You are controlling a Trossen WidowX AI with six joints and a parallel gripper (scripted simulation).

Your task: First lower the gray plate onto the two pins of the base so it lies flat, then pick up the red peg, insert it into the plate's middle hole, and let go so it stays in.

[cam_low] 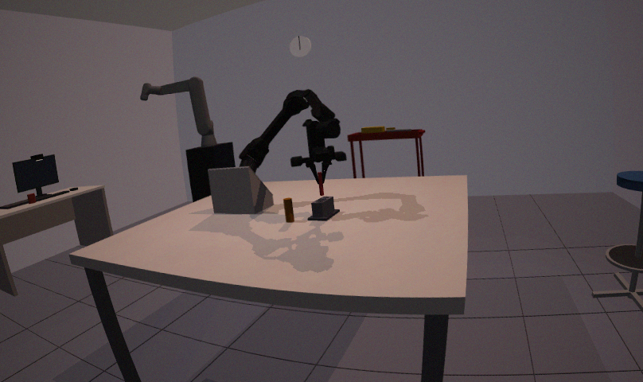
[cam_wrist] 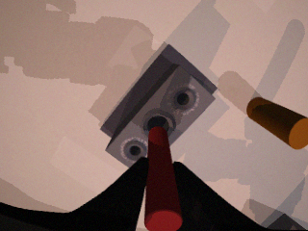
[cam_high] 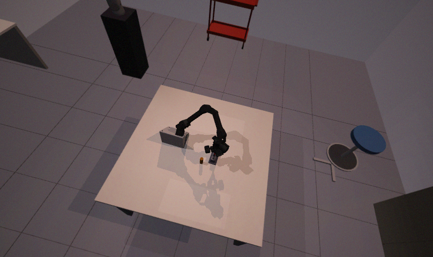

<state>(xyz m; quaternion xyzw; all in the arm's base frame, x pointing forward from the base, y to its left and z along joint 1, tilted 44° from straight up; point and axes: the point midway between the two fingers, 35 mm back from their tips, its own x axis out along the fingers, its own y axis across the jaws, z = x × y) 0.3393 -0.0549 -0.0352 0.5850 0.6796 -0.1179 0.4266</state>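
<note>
Right now my gripper tip is 70 mm above the gray plate. From my gripper tip the other things lie so: dark base: 110 mm below; orange cylinder: 100 mm behind, 70 mm to the right, 70 mm below; red peg: right at my gripper tip.
</note>
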